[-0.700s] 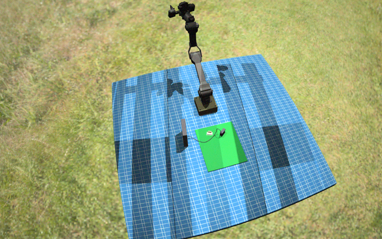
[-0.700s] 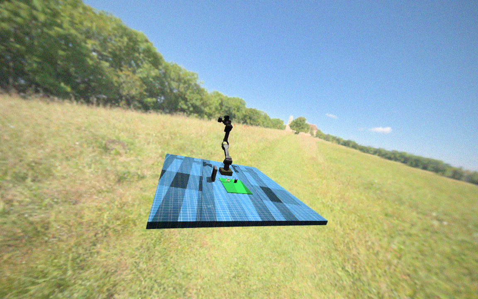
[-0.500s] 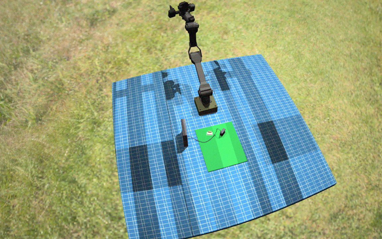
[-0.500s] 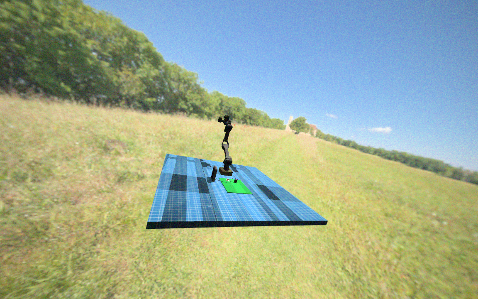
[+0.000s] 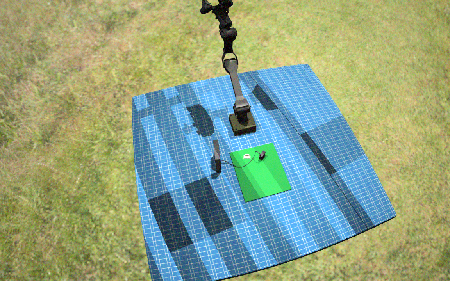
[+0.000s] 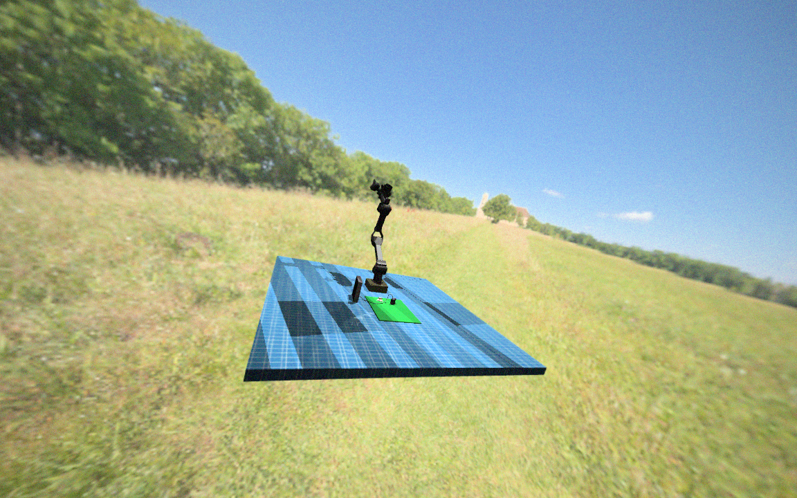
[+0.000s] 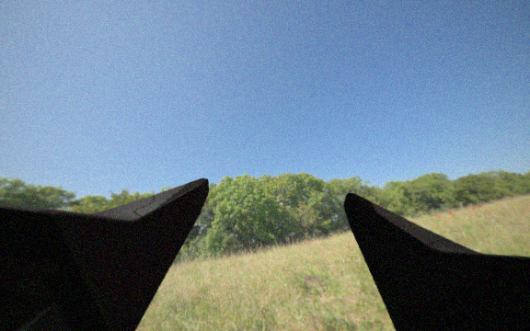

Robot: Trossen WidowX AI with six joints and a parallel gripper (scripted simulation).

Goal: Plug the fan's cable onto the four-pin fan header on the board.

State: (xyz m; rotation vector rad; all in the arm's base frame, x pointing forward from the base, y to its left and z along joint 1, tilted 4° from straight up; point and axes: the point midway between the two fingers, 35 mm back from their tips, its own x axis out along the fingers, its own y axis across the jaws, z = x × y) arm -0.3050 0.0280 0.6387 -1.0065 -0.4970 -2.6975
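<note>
My gripper tip is now 570 mm short of the black fan plug, 10 mm to the right of it and 700 mm above it. The rest, counted from my gripper tip: pale fan header 540 mm ahead, 60 mm to the right, 720 mm below; green board 640 mm ahead, 40 mm to the right, 730 mm below; black fan 510 mm ahead, 200 mm to the right, 660 mm below.
</note>
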